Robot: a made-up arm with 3 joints. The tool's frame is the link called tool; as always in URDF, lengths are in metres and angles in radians. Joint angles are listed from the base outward. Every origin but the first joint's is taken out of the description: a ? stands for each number. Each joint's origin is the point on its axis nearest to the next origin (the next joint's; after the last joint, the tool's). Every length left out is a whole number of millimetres.
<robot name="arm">
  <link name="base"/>
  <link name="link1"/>
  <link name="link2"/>
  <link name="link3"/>
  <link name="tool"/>
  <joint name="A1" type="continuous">
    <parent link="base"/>
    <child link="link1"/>
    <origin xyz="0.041 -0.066 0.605" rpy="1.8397 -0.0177 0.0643"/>
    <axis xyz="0 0 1"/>
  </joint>
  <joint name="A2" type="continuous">
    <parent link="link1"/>
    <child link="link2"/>
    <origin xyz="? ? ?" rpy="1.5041 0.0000 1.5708"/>
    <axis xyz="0 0 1"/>
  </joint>
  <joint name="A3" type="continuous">
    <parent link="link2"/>
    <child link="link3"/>
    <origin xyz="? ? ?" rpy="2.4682 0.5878 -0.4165"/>
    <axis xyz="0 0 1"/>
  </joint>
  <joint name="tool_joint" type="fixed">
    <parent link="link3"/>
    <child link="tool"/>
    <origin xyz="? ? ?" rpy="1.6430 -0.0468 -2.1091"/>
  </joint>
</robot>
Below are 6 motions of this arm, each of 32 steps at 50 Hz.
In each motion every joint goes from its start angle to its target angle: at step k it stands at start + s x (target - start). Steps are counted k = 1, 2, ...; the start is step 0. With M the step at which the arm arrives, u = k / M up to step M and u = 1 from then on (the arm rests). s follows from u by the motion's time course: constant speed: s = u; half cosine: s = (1 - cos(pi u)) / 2; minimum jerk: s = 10 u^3 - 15 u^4 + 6 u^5.
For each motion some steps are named. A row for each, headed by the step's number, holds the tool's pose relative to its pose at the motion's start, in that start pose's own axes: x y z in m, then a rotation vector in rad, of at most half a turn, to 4 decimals.
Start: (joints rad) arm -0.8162 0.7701 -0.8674
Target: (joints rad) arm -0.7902 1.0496 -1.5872
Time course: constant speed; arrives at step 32
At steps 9, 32:
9: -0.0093 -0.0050 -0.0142 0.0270 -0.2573 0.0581
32: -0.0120 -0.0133 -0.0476 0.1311 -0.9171 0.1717

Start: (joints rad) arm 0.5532 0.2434 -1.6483
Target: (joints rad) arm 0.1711 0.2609 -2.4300
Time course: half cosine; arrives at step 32
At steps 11, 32:
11: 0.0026 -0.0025 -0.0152 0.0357 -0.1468 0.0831
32: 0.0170 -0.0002 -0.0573 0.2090 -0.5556 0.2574

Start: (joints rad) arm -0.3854 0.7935 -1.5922
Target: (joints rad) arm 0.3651 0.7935 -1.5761
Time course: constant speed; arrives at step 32
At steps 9, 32:
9: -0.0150 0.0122 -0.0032 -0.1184 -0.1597 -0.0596
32: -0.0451 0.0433 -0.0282 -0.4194 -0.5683 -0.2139

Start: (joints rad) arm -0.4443 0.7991 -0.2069
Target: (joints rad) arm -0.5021 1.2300 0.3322
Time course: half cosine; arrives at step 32
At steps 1, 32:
1: -0.0001 -0.0001 0.0001 0.0000 0.0008 0.0008
32: -0.0393 -0.0395 0.0166 -0.0854 0.3283 0.3258

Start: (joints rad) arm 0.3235 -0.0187 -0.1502
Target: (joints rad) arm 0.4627 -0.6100 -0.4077
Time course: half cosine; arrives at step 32
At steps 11, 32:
11: 0.0199 0.0074 0.0036 0.0377 0.0091 -0.1271
32: 0.0800 0.0113 0.0083 0.1108 0.0617 -0.4737

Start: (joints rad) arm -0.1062 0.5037 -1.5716
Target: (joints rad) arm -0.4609 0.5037 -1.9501
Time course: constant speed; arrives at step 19
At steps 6, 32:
6: 0.0053 -0.0043 -0.0086 0.0463 -0.0385 0.0666
32: 0.0161 -0.0094 -0.0293 0.1710 -0.1227 0.1892

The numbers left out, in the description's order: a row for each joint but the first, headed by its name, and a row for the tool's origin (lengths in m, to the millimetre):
A2: 0.061 0.066 0.000
A3: -0.097 -0.087 0.000
tool: 0.031 0.068 0.000

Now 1 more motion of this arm.
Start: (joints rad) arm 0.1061 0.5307 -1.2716
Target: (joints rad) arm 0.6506 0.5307 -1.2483
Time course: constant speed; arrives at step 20
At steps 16, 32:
16: -0.0256 0.0223 -0.0149 -0.1075 -0.3067 -0.2700
32: -0.0302 0.0286 -0.0202 -0.1335 -0.3836 -0.3377

